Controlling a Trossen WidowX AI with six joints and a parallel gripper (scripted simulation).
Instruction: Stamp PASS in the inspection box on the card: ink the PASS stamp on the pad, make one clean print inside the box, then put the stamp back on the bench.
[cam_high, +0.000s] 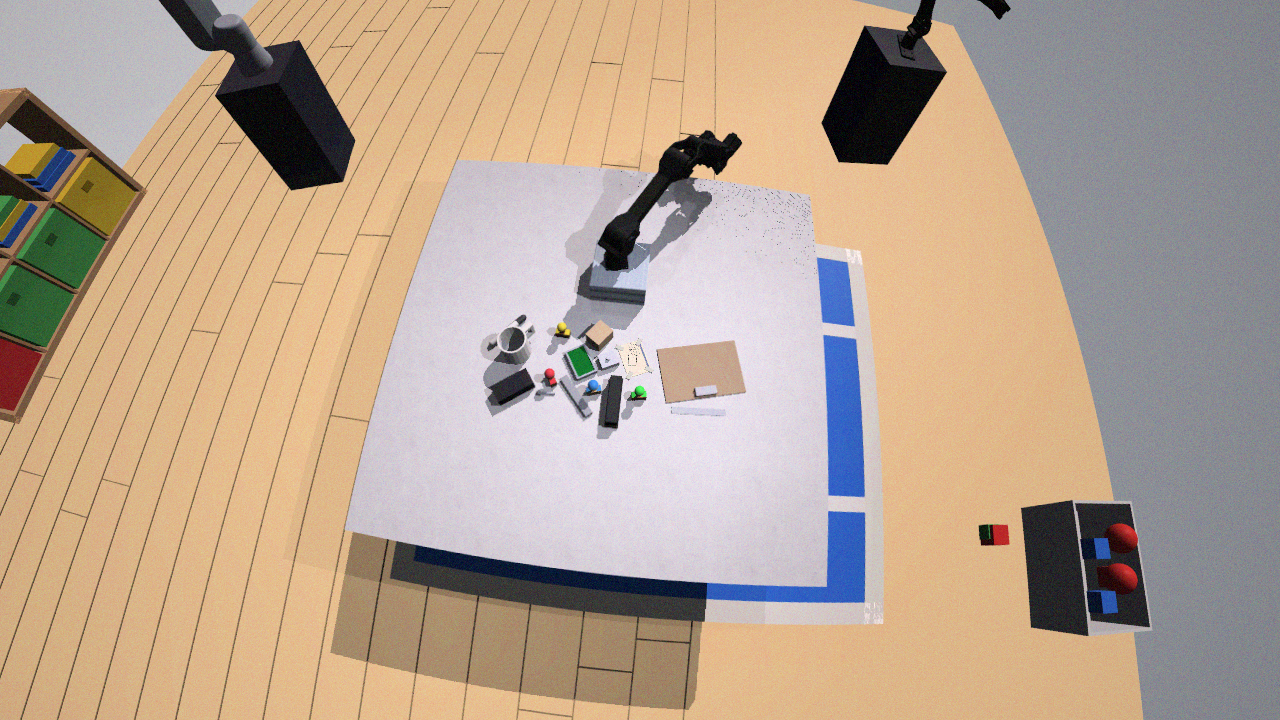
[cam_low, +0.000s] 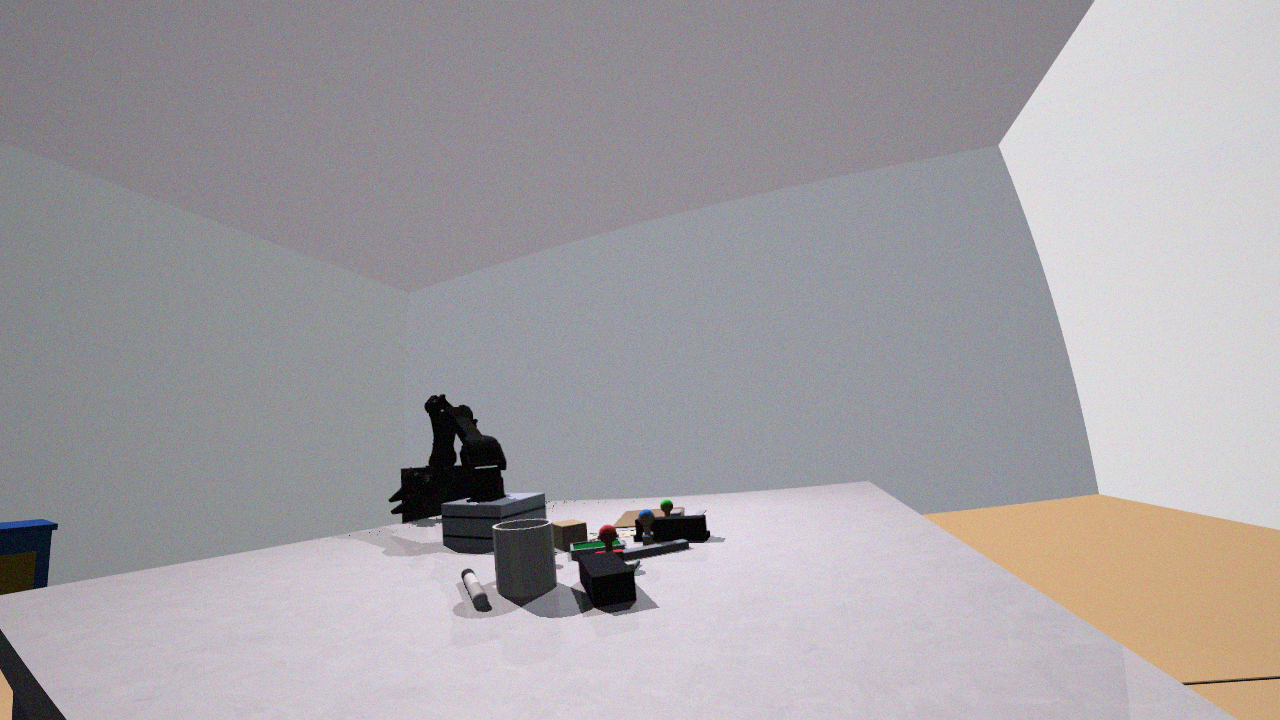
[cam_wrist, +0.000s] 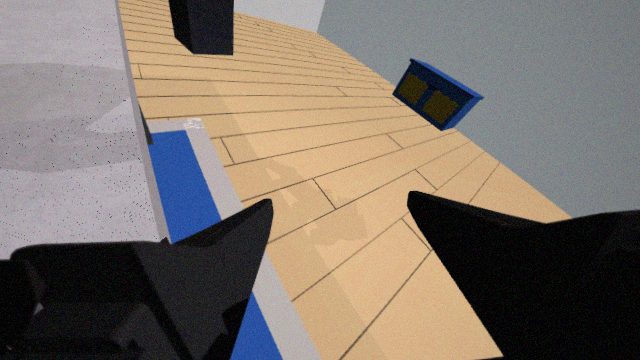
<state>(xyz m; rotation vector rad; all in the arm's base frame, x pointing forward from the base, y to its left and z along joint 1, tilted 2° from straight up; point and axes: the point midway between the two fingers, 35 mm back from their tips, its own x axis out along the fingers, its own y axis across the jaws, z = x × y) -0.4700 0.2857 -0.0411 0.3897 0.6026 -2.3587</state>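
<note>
Now: the green-knobbed stamp 880 mm ahead of my gripper tip, 240 mm to the right of it and 20 mm below it. Also, from my gripper tip: yellow-knobbed stamp: 680 mm ahead, 440 mm to the right, 20 mm below; then cardboard box: 700 mm ahead, 330 mm to the right, 20 mm below; then cream card: 770 mm ahead, 240 mm to the right, 40 mm below.
</note>
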